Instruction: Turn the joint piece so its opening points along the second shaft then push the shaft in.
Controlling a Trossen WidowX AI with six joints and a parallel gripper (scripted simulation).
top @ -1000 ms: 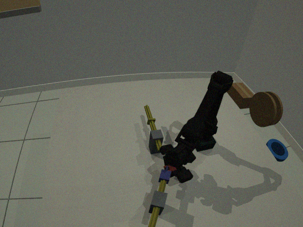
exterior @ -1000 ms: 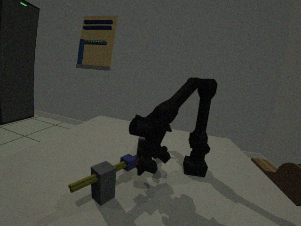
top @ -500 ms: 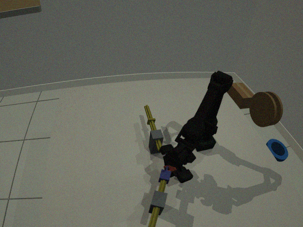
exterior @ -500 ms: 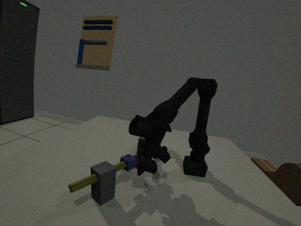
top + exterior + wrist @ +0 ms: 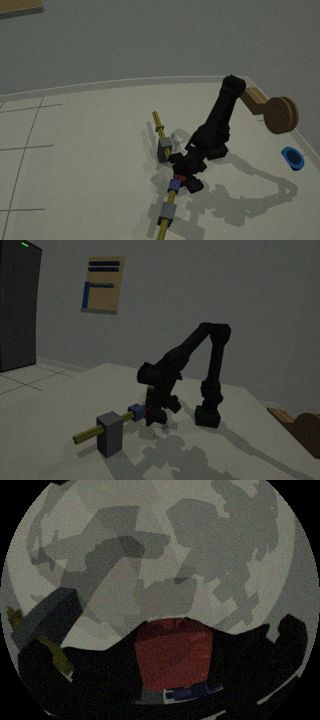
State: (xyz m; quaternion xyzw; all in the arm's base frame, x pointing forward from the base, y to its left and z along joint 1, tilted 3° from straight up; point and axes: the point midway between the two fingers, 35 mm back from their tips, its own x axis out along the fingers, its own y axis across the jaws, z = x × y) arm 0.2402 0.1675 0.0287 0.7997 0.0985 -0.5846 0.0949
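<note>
My gripper tip is 1 cm past the red joint piece and 4 cm below it.
</note>
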